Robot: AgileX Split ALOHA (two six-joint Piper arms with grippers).
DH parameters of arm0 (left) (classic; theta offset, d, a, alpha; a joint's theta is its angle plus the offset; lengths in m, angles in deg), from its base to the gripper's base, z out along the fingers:
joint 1: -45.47 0.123 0 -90
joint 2: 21.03 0 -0.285 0
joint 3: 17.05 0 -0.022 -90
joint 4: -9.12 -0.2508 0 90
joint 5: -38.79 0 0.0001 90
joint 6: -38.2 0.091 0 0
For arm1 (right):
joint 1: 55.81 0.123 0 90
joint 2: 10.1 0 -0.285 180
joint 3: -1.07 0 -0.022 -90
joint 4: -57.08 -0.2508 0 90
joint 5: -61.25 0 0.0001 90
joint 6: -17.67 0.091 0 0
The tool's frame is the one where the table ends.
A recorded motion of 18 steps. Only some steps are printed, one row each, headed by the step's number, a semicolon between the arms.
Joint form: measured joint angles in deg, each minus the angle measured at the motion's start. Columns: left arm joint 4, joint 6, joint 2, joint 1, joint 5, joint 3; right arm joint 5, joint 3, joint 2, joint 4, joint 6, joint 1.
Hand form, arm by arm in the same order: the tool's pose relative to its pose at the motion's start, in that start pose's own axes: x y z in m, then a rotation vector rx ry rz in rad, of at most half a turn. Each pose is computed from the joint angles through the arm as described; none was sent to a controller.
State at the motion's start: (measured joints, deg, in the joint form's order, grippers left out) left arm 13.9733 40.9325 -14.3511 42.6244 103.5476 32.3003; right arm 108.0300 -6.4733 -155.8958 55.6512 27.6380 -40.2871
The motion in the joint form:
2: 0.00 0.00 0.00 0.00 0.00 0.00; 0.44 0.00 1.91 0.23 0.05 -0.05
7: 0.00 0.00 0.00 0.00 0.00 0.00; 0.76 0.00 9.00 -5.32 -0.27 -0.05
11: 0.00 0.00 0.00 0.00 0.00 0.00; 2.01 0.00 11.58 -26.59 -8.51 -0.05
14: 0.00 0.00 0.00 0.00 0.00 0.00; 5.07 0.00 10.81 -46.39 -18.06 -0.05
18: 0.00 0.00 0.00 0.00 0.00 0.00; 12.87 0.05 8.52 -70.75 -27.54 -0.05
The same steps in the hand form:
2: 0.0000 0.0000 0.0000 0.0000 0.0000 0.0000; -0.0013 -0.0001 -0.0140 -0.0021 -0.0257 -0.0016
7: 0.0000 0.0000 0.0000 0.0000 0.0000 0.0000; -0.0029 0.0078 -0.0664 -0.0990 -0.1285 0.0510
11: 0.0000 0.0000 0.0000 0.0000 0.0000 0.0000; 0.0002 0.0324 -0.0910 -0.3906 -0.1243 0.1266
14: 0.0000 0.0000 0.0000 0.0000 0.0000 0.0000; 0.0005 0.0537 -0.0974 -0.6601 -0.0814 0.1619
18: 0.0000 0.0000 0.0000 0.0000 0.0000 0.0000; -0.0013 0.0763 -0.1053 -1.0266 -0.0007 0.2259

